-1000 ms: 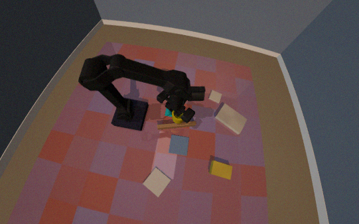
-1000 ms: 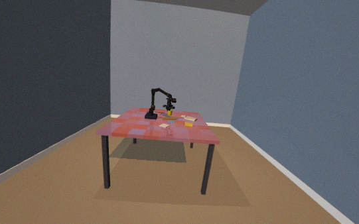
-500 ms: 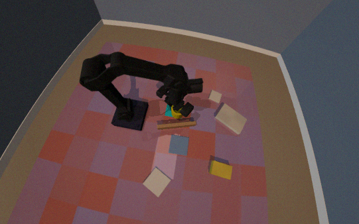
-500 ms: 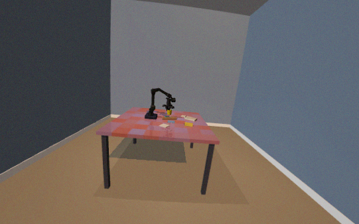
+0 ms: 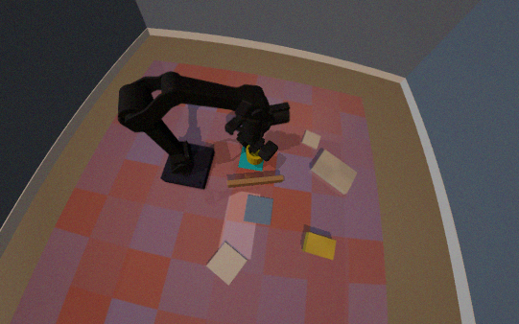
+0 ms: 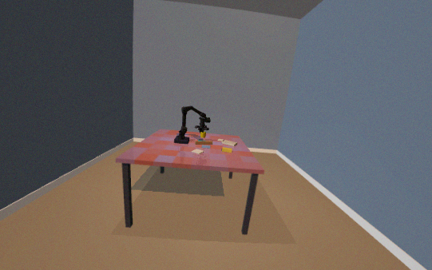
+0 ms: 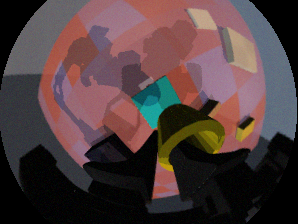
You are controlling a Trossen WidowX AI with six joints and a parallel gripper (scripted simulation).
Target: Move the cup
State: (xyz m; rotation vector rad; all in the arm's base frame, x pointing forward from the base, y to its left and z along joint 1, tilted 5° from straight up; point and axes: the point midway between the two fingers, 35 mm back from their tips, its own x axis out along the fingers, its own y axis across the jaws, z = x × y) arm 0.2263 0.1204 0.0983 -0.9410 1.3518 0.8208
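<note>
My gripper tip is now 11 cm above the teal pad, 1 cm to the right of it and 1 cm short of it. Round my gripper tip: orange bar (9 cm to the right, 9 cm below, 5 cm ahead); then cup (2 cm ahead, 1 cm to the right); then yellow block (34 cm ahead, 27 cm to the right, 8 cm below).
</note>
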